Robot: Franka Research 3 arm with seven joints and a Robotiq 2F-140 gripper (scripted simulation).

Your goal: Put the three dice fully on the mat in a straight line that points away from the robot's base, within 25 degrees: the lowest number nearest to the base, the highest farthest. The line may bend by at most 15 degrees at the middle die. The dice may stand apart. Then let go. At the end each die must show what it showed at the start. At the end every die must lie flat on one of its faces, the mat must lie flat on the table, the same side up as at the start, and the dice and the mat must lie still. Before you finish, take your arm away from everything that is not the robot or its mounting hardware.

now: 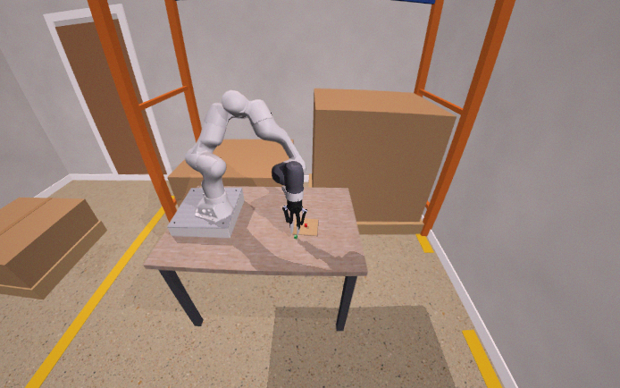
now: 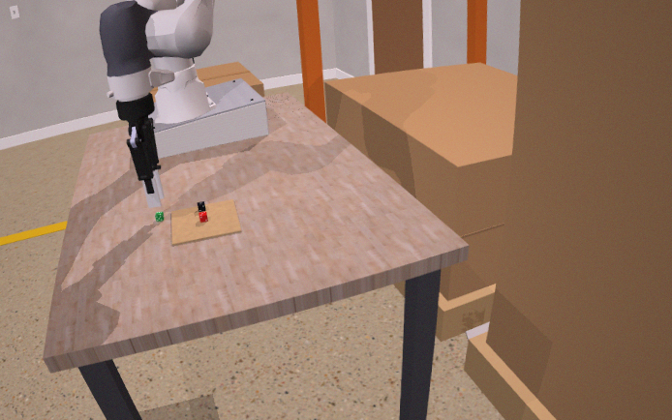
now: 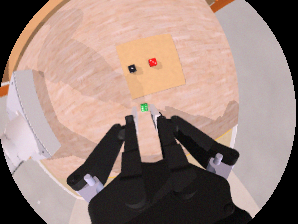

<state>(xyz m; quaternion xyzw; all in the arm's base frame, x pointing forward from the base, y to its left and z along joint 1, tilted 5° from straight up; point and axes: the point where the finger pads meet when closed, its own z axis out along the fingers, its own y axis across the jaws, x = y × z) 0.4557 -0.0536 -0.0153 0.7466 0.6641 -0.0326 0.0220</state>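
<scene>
Right now the green die is 70 mm below my hand. Also, from my hand: tan mat: 100 mm to the left, 70 mm below, 40 mm ahead; red die: 100 mm to the left, 60 mm below, 40 mm ahead; black die: 90 mm to the left, 60 mm below.
</scene>
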